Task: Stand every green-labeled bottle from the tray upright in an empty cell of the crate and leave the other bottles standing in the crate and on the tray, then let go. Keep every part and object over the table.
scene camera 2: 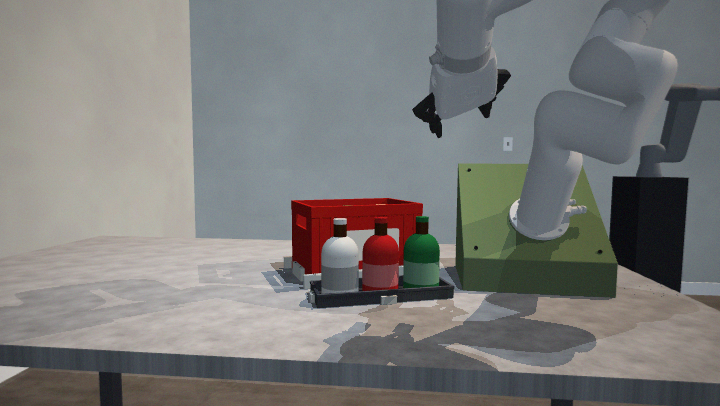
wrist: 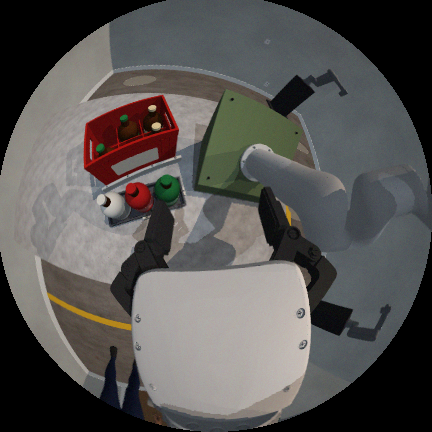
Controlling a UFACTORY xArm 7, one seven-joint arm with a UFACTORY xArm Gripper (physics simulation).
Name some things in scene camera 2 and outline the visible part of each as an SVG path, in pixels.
My gripper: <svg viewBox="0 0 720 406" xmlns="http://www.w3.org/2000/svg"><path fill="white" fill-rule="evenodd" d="M492 46L488 62L479 70L471 73L453 73L442 69L439 64L432 65L429 95L416 105L412 111L423 122L429 123L431 132L435 133L438 138L442 136L442 124L440 122L442 119L453 118L477 107L485 118L490 117L492 102L496 100L496 95L504 88L504 84L511 77L507 69L497 69L496 54Z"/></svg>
A red bottle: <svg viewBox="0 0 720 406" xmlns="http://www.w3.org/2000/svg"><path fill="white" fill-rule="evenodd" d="M375 217L375 234L370 236L363 246L362 291L399 289L399 247L397 242L387 235L388 218Z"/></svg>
A white bottle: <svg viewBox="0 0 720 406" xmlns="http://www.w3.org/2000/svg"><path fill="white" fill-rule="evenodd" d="M346 218L333 219L333 237L329 238L322 247L321 294L359 291L359 250L356 243L347 236Z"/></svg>
